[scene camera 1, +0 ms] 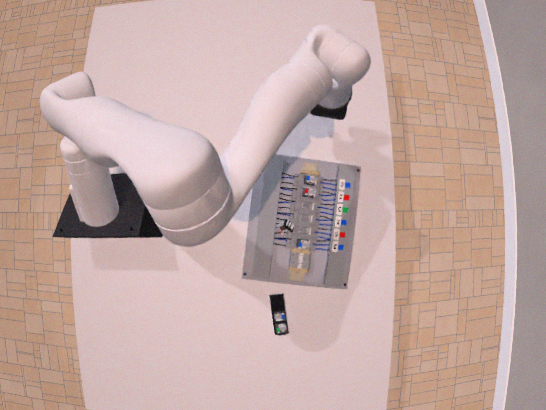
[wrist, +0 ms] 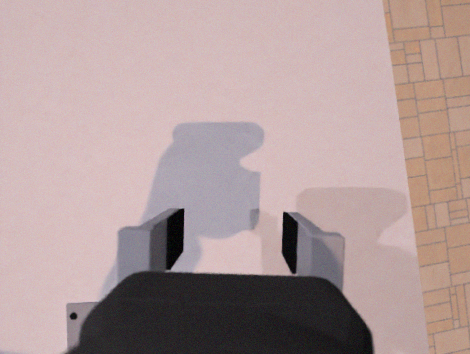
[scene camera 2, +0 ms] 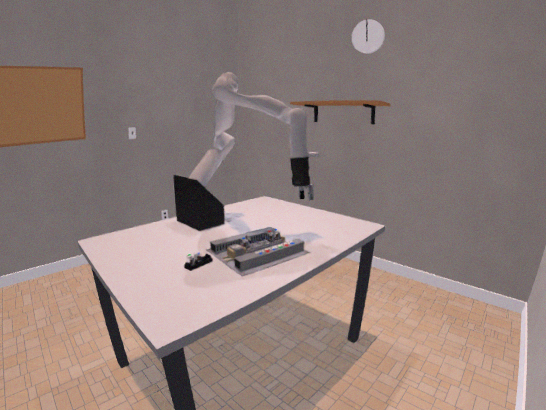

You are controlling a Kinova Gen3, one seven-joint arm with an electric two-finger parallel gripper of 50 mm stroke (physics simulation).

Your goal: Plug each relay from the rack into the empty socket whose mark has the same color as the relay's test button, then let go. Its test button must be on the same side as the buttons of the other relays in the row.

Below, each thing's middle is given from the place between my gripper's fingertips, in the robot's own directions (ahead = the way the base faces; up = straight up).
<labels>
Right now my hand is 250 mm to the left of the grey board (scene camera 1: 279, 273), 180 mm above it and 40 mm past it.
</labels>
